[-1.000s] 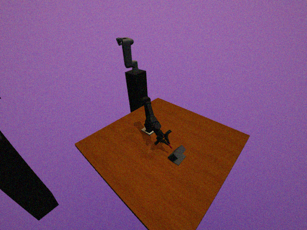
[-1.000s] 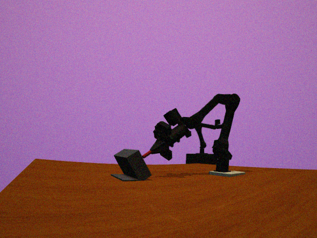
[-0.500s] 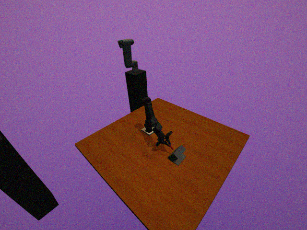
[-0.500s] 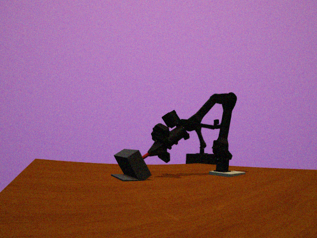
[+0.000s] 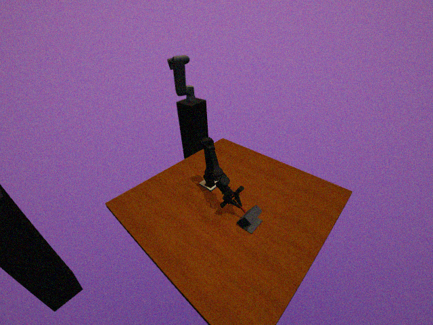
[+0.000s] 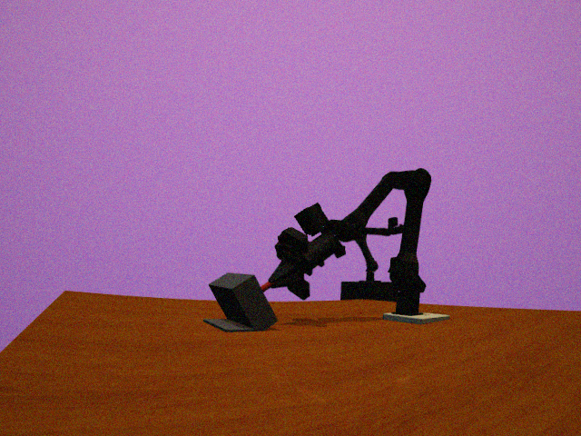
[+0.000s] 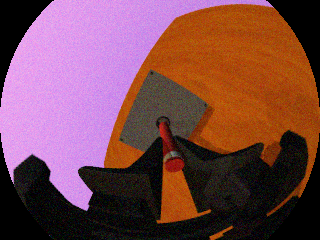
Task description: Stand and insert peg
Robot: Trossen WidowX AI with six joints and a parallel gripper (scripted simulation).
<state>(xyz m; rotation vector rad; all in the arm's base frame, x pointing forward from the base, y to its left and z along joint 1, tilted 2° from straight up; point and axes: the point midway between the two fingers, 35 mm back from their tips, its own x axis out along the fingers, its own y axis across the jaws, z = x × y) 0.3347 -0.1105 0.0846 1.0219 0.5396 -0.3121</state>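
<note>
Right now my gripper tip is 70 mm short of the sloped grey panel and 40 mm above it. From my gripper tip the other things lie so: red peg 10 mm behind, 10 mm above.
</note>
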